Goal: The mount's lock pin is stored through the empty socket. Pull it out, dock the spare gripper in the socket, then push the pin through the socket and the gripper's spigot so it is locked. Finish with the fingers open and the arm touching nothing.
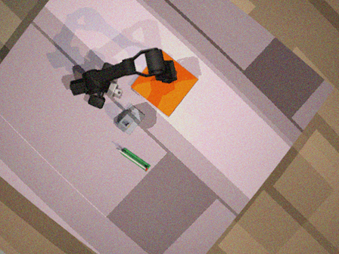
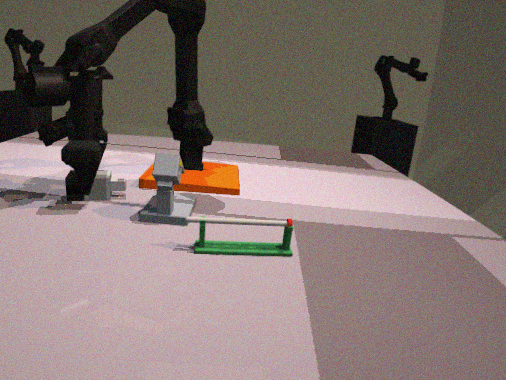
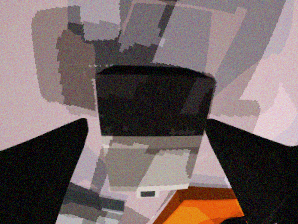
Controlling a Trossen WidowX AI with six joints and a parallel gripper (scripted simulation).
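The spare gripper is 1 cm to the left of my gripper tip. From my gripper tip the other things lie so: green rack (29 cm to the left, 19 cm ahead, 1 cm above); grey mount (17 cm to the left, 7 cm ahead, 3 cm above).
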